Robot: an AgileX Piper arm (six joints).
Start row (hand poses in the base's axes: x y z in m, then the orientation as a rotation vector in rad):
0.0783 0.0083 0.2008 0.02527 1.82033 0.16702
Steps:
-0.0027 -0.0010 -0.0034 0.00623 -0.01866 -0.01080
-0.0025 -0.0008 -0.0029 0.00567 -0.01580 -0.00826
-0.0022 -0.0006 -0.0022 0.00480 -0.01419 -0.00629
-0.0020 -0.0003 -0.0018 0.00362 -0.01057 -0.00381
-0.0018 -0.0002 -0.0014 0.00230 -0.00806 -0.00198
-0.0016 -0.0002 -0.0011 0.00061 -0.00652 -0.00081
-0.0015 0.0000 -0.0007 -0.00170 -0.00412 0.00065
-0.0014 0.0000 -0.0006 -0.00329 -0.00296 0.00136
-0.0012 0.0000 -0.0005 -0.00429 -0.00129 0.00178
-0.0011 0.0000 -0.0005 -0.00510 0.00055 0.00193
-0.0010 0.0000 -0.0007 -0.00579 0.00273 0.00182
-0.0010 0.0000 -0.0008 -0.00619 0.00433 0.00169
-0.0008 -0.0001 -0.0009 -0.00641 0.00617 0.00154
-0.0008 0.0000 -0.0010 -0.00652 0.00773 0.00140
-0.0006 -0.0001 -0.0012 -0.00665 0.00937 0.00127
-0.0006 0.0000 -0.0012 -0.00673 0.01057 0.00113
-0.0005 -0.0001 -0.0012 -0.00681 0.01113 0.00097
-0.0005 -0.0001 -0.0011 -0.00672 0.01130 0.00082
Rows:
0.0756 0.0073 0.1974 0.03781 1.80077 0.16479
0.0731 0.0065 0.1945 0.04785 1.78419 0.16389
0.0709 0.0059 0.1923 0.05561 1.76936 0.16362
0.0689 0.0056 0.1905 0.06063 1.75835 0.16409
0.0671 0.0054 0.1891 0.06330 1.75003 0.16471
0.0655 0.0052 0.1880 0.06385 1.74344 0.16469
0.0640 0.0052 0.1873 0.06166 1.73949 0.16371
0.0626 0.0052 0.1867 0.05780 1.73685 0.16186
0.0614 0.0052 0.1862 0.05300 1.73596 0.15944
0.0603 0.0052 0.1857 0.04764 1.73697 0.15643
0.0593 0.0052 0.1850 0.04205 1.74019 0.15273
0.0583 0.0052 0.1842 0.03641 1.74501 0.14859
0.0575 0.0051 0.1833 0.03087 1.75166 0.14414
0.0567 0.0051 0.1823 0.02548 1.75986 0.13949
0.0561 0.0050 0.1811 0.02022 1.76969 0.13463
0.0555 0.0050 0.1799 0.01509 1.78070 0.12960
0.0550 0.0049 0.1787 0.01007 1.79226 0.12437
0.0545 0.0048 0.1776 0.00524 1.80396 0.11909

